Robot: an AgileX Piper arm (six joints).
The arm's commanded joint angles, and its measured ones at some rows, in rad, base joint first. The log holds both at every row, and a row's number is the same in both.
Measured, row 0:
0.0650 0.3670 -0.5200 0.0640 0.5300 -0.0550
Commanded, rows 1 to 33:
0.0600 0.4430 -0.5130 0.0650 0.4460 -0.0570
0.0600 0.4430 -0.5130 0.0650 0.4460 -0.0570
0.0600 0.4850 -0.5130 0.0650 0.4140 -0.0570
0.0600 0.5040 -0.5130 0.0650 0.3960 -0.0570
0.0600 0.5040 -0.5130 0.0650 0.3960 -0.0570
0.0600 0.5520 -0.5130 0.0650 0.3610 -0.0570
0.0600 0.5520 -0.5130 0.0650 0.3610 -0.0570
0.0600 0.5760 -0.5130 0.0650 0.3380 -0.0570
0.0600 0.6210 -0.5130 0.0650 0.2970 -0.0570
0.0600 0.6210 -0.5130 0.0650 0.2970 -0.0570
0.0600 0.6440 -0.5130 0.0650 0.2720 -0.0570
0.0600 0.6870 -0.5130 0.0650 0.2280 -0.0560
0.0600 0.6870 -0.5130 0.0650 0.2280 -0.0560
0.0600 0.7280 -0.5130 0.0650 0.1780 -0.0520
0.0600 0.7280 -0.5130 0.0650 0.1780 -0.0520
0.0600 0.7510 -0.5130 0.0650 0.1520 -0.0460
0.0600 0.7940 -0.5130 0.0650 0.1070 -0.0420
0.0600 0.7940 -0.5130 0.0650 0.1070 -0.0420
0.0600 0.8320 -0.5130 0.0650 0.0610 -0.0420
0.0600 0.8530 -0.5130 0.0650 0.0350 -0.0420
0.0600 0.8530 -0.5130 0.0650 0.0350 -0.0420
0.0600 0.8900 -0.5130 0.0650 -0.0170 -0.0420
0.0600 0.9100 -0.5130 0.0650 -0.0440 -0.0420
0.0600 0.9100 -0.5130 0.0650 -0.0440 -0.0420
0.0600 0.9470 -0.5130 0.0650 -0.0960 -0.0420
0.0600 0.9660 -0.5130 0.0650 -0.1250 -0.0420
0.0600 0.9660 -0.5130 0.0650 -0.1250 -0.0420
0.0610 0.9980 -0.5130 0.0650 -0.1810 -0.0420
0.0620 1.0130 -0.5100 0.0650 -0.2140 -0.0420
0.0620 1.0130 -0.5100 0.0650 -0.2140 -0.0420
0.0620 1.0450 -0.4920 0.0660 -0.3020 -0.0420
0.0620 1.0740 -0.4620 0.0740 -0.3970 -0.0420
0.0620 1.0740 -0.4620 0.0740 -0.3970 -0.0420
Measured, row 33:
0.0640 1.0420 -0.4940 0.0640 -0.2650 -0.0480
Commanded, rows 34 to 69:
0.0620 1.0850 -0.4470 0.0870 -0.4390 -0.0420
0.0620 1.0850 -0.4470 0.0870 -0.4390 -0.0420
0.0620 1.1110 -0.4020 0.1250 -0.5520 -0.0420
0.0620 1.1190 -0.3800 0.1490 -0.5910 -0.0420
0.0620 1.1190 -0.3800 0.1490 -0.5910 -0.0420
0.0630 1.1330 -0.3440 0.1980 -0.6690 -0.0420
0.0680 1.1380 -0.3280 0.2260 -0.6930 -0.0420
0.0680 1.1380 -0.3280 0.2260 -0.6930 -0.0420
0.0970 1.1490 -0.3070 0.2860 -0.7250 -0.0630
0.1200 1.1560 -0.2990 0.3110 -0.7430 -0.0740
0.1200 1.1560 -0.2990 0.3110 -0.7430 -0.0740
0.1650 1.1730 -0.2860 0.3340 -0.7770 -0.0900
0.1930 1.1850 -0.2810 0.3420 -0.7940 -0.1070
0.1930 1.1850 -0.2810 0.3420 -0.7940 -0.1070
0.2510 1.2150 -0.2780 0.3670 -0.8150 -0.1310
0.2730 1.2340 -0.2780 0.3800 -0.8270 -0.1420
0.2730 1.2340 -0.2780 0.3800 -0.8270 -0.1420
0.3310 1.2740 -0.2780 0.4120 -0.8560 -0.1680
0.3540 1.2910 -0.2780 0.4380 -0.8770 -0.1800
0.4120 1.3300 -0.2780 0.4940 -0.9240 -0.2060
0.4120 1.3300 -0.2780 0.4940 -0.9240 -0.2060
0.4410 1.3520 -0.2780 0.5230 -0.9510 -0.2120
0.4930 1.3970 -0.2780 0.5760 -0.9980 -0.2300
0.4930 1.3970 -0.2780 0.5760 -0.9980 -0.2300
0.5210 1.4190 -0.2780 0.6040 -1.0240 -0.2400
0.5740 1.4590 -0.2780 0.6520 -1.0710 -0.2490
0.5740 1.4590 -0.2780 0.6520 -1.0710 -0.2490
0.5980 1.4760 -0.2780 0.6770 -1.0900 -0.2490
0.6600 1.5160 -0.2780 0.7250 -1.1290 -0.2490
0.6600 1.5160 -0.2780 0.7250 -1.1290 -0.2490
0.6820 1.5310 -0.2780 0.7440 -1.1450 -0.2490
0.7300 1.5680 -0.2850 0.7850 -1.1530 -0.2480
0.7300 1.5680 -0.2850 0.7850 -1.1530 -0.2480
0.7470 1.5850 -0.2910 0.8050 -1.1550 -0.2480
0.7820 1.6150 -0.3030 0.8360 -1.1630 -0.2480
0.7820 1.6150 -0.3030 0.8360 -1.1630 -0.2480
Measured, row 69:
0.7360 1.5820 -0.2840 0.7890 -1.1350 -0.2380
